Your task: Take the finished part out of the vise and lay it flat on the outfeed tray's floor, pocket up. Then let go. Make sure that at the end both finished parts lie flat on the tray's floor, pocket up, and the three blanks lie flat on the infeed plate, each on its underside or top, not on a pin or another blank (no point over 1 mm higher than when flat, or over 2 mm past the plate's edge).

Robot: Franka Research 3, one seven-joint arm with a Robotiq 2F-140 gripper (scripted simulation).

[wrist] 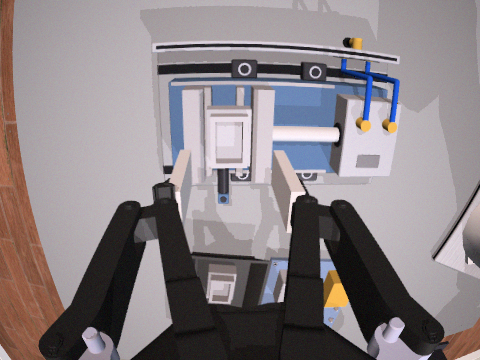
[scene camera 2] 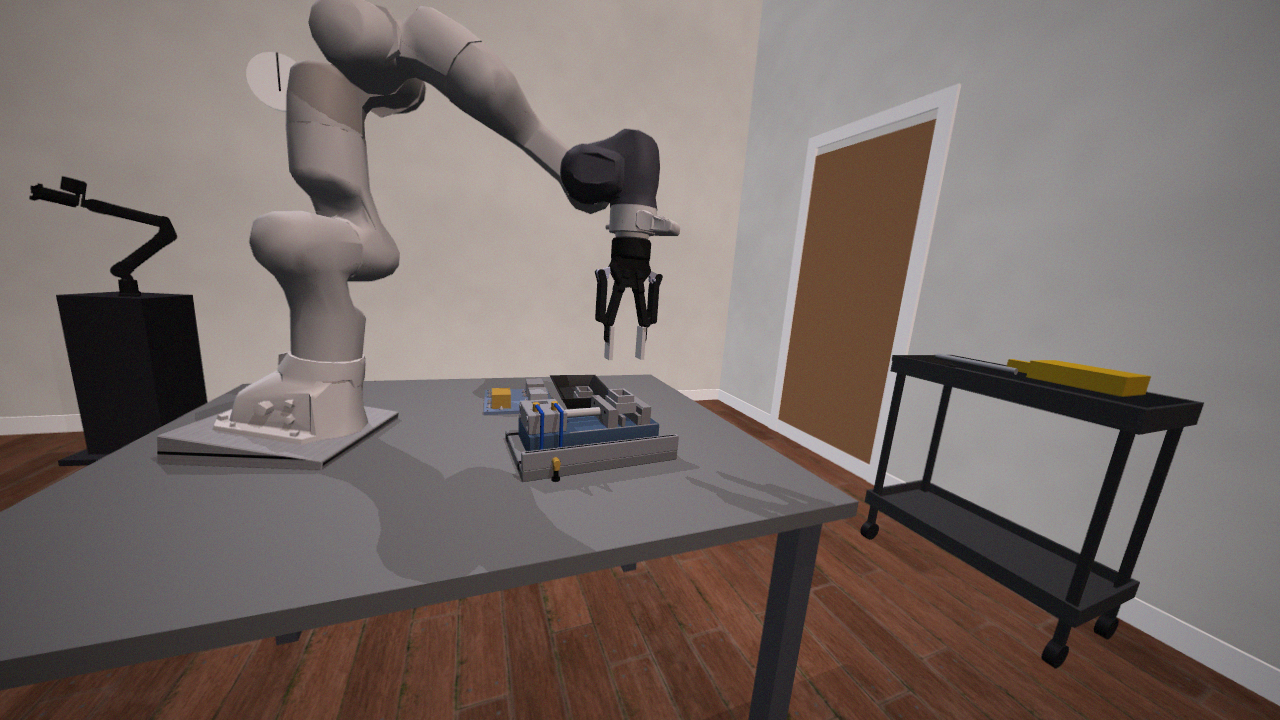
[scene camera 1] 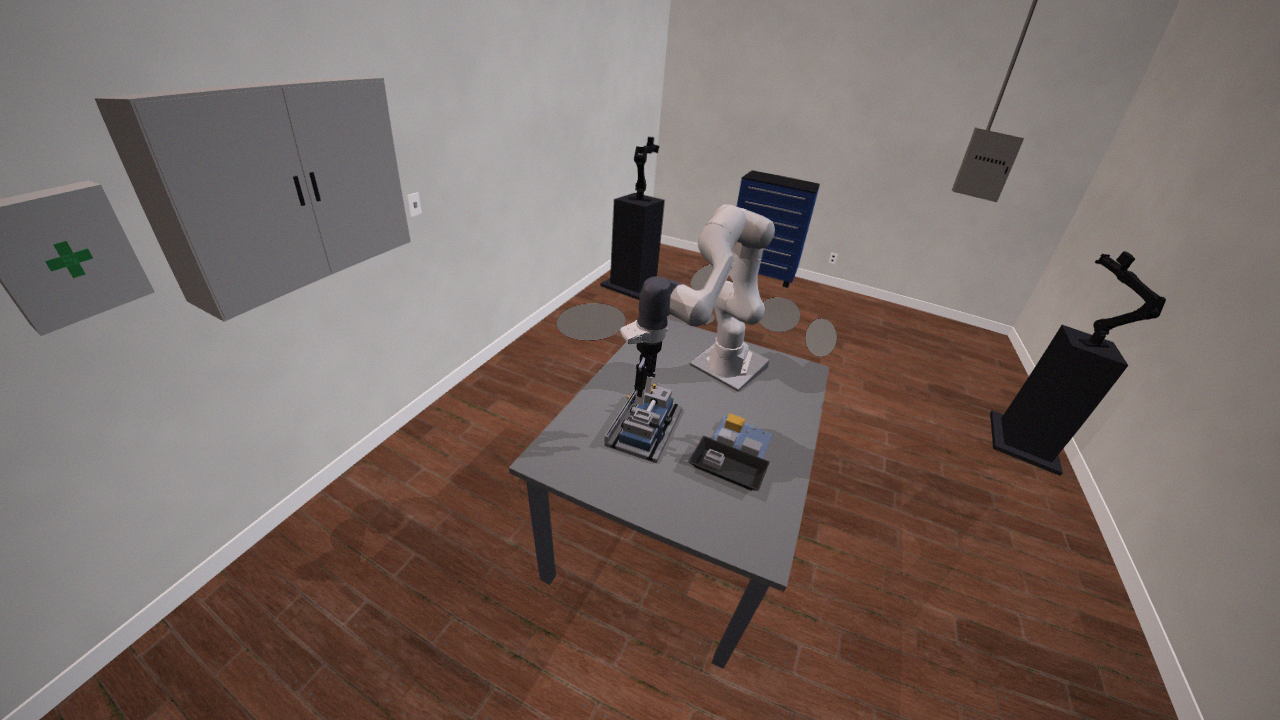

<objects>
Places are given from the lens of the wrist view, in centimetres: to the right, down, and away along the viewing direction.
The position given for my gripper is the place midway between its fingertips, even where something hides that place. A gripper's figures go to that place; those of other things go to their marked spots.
my gripper (wrist: 232,167): 0, -1, 23
light blue plate (wrist: 282,262): 7, 14, 50
</objects>
